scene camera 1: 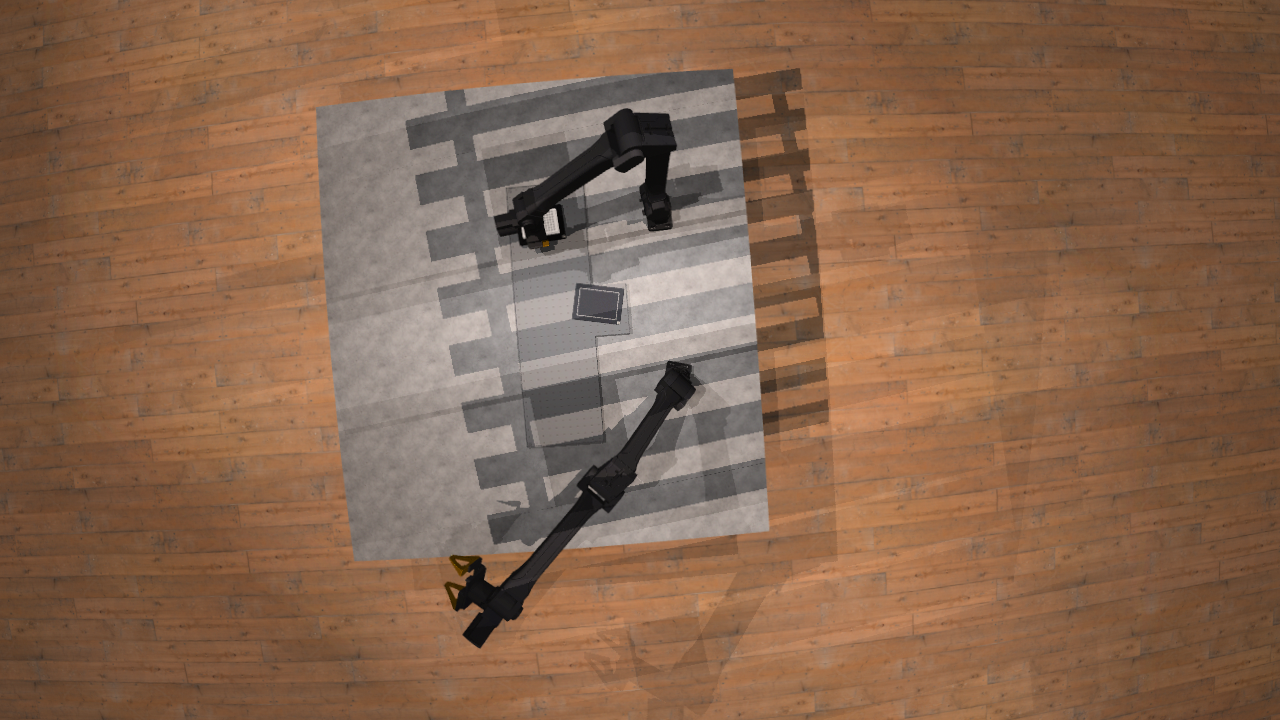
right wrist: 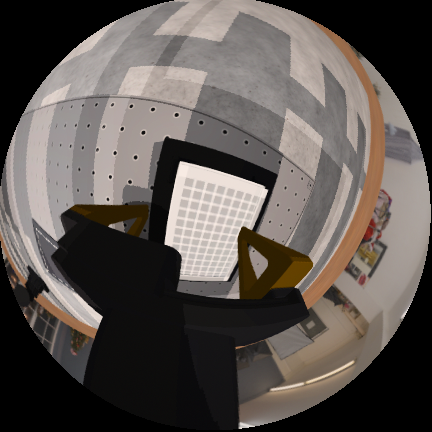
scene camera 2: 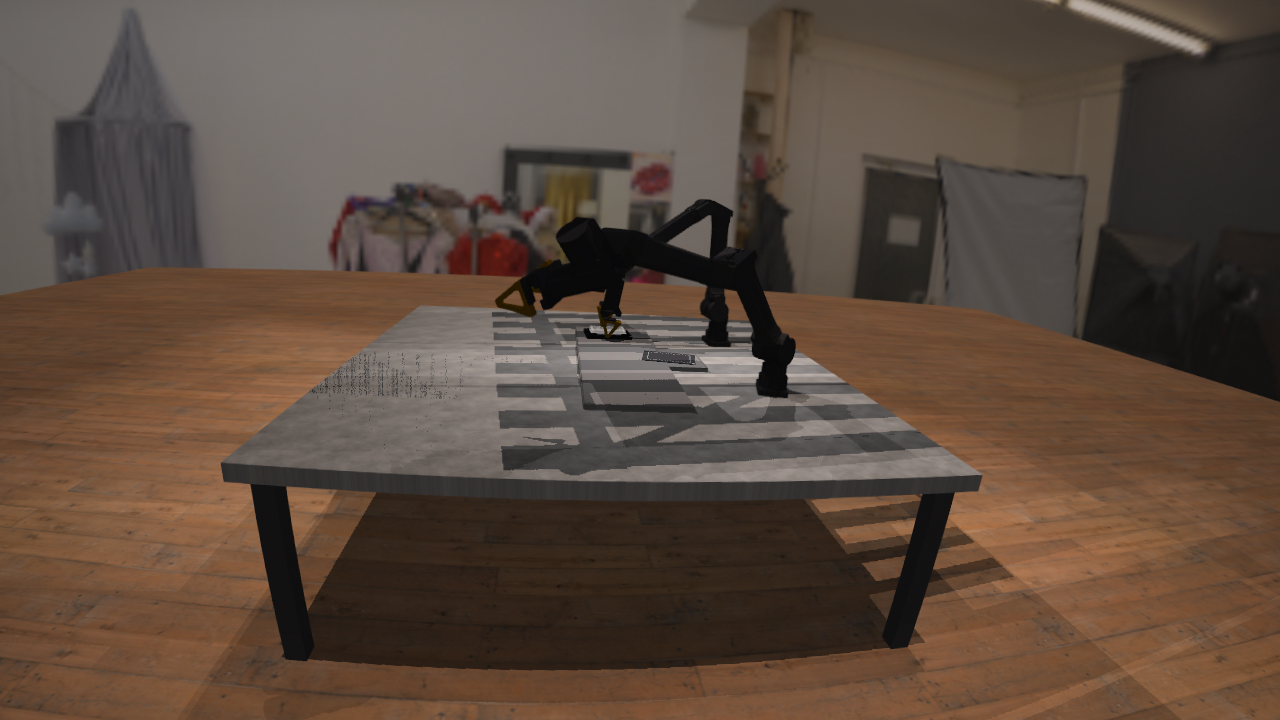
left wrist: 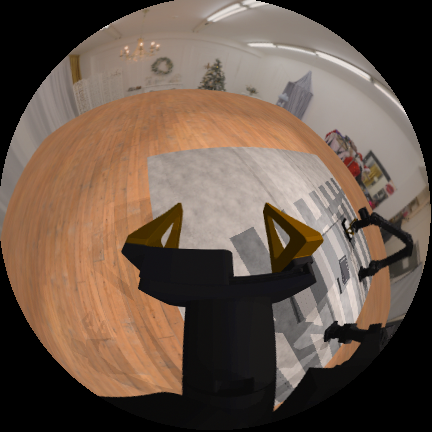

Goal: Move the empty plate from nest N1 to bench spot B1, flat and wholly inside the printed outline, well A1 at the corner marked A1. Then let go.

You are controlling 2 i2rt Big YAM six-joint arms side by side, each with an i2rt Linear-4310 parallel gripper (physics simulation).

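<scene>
The white gridded plate lies in a black nest on the perforated board. My right gripper is open and low over the nest. In the right wrist view one finger is left of the plate and the other overlaps the plate's right edge; neither is seen gripping it. The labels N1 and A1 are not readable. A dark pad with a printed white outline, taken as B1, bears no plate. My left gripper is open, empty and raised beyond the table edge.
The perforated board runs along the middle of the grey table. The dark pad lies beside its right part in scene camera 1. The left arm reaches out over the table's lower edge there. Striped shadows cross the table.
</scene>
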